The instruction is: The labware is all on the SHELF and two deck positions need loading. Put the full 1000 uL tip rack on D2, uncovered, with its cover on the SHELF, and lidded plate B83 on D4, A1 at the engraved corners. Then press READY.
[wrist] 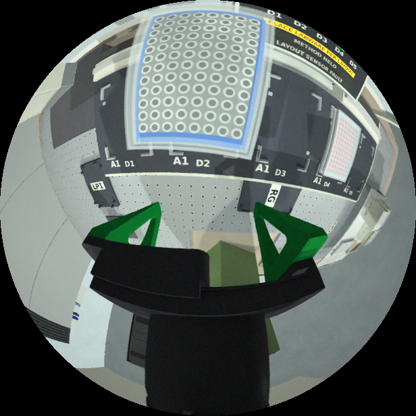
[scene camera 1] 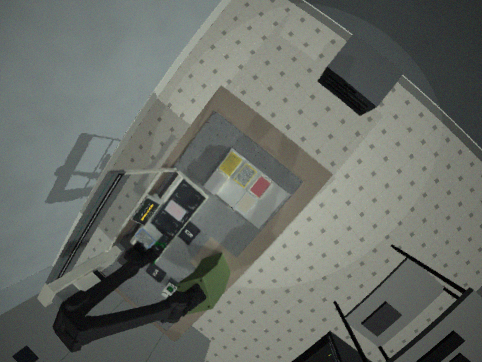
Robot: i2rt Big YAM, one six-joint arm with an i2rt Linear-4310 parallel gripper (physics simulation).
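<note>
The tip rack [scene camera 1: 145, 237] [wrist: 197, 75] has a blue rim and rows of ring-shaped tips. It stands at D2, and a clear cover surrounds it in the wrist view. A pale pink plate [scene camera 1: 176, 211] [wrist: 342, 145] lies at D4 on the dark deck [scene camera 1: 192, 194] [wrist: 290, 100]; its code is unreadable. My gripper [scene camera 1: 158, 252] [wrist: 207, 206] is open and empty, its green fingers apart on the near side of the tip rack, above the perforated bench. The engraved A1 labels show along the deck's near edge. The READY button cannot be made out.
A status panel [scene camera 1: 146, 212] [wrist: 312, 50] stands behind the deck. Dark blocks marked LP1 [scene camera 1: 156, 272] [wrist: 98, 186] and RG [scene camera 1: 189, 232] [wrist: 272, 195] lie before it. A green box [scene camera 1: 215, 277] [wrist: 232, 265] stands nearby. A white platform [scene camera 1: 220, 185] holds yellow, grey, red and beige labware.
</note>
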